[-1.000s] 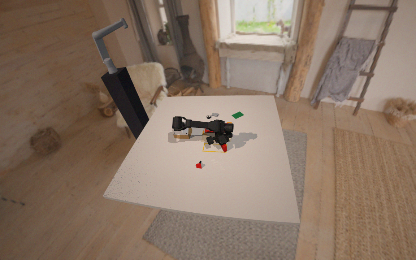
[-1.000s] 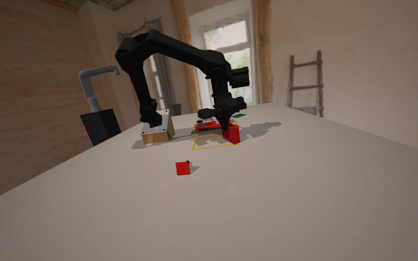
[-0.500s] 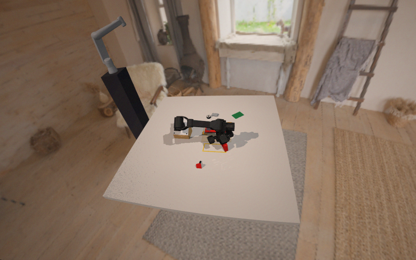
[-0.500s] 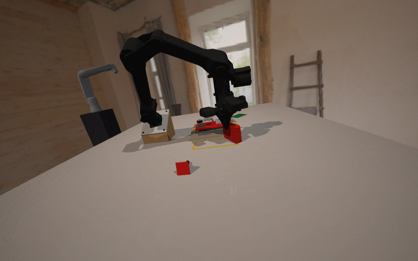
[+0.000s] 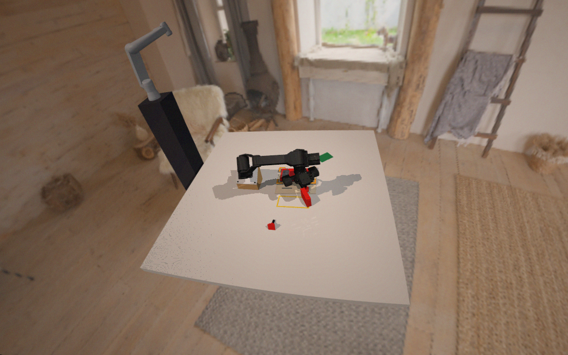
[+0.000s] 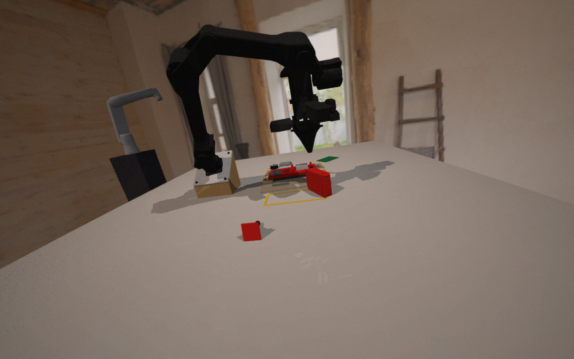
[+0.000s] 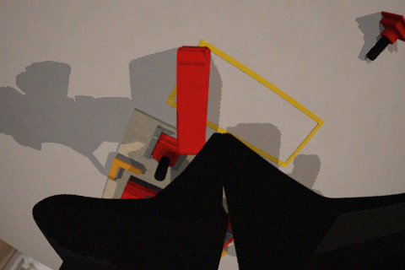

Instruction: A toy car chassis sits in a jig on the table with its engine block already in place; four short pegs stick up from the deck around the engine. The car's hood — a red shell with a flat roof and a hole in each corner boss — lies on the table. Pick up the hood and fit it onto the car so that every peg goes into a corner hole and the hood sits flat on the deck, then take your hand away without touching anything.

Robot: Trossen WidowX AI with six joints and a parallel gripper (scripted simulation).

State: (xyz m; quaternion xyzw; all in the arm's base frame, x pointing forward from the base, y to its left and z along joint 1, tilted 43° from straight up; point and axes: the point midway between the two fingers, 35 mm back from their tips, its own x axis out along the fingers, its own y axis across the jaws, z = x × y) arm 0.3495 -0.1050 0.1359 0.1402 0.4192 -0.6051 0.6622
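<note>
My gripper tip is now 100 mm above the red hood, 10 mm to the right of it and 10 mm short of it. Round my gripper tip: jig 200 mm to the left, 120 mm below, 40 mm behind; green patch 420 mm to the left, 140 mm ahead, 130 mm below.
</note>
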